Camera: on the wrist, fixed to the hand. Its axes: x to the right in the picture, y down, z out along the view.
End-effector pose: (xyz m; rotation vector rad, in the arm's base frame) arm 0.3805 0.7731 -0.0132 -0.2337 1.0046 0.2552
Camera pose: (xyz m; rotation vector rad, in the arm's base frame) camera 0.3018 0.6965 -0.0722 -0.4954 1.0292 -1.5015
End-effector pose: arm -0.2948 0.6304 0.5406 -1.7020 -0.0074 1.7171
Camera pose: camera -0.1719 0.6096 0.5434 -1.0097 -0.4576 0.1490
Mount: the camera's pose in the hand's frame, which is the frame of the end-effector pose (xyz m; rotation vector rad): 0.0022 -0.0431 -0.1170 0.5526 0.4456 -1.5357
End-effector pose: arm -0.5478 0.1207 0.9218 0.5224 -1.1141 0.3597
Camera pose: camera -0.4365 0.1513 0.8746 1.5162 0.0449 -0.5779
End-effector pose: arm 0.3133 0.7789 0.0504 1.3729 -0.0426 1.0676
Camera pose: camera 0.2782 0.8805 -0.0129 1.1066 1.4803 -0.0088
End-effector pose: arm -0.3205 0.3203 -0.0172 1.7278 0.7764 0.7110
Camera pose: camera -0.4167 0.3989 -0.0281 0.8701 2.3341 -0.2631
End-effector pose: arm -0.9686 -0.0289 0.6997 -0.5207 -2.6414 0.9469
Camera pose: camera -0.9362 0.0054 0.8151 1.1229 -1.4755 0.7328
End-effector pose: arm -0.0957 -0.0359 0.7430 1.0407 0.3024 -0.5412
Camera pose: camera -0.1161 0.0491 0.6541 1.3212 1.4525 -1.8363
